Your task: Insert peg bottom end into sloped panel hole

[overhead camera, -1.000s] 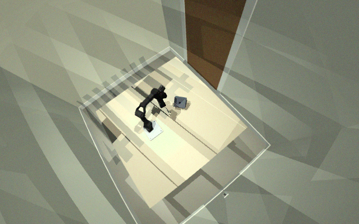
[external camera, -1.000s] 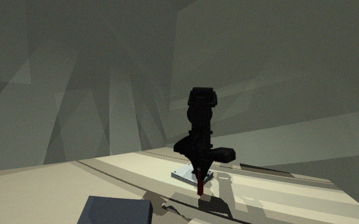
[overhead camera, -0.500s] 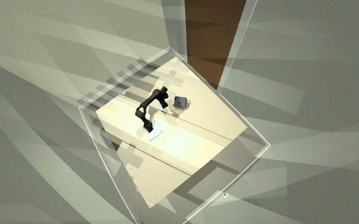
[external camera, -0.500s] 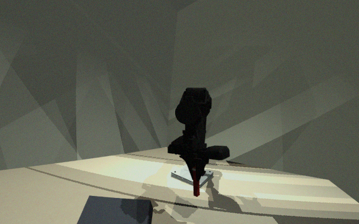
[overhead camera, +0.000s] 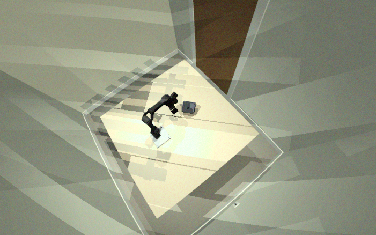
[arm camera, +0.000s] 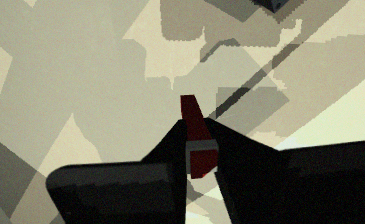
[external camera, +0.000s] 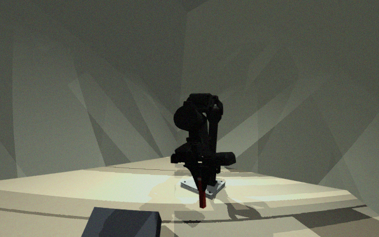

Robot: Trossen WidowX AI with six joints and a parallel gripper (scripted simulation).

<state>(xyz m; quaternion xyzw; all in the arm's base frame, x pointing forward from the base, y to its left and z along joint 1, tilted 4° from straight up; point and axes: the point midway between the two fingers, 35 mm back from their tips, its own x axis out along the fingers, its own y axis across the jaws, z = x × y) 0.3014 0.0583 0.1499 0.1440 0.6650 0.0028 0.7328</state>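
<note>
My gripper tip is now 140 mm short of the panel, 110 mm to the left of it and 60 mm above it. The rest, counted from my gripper tip: red peg: 10 mm above.
</note>
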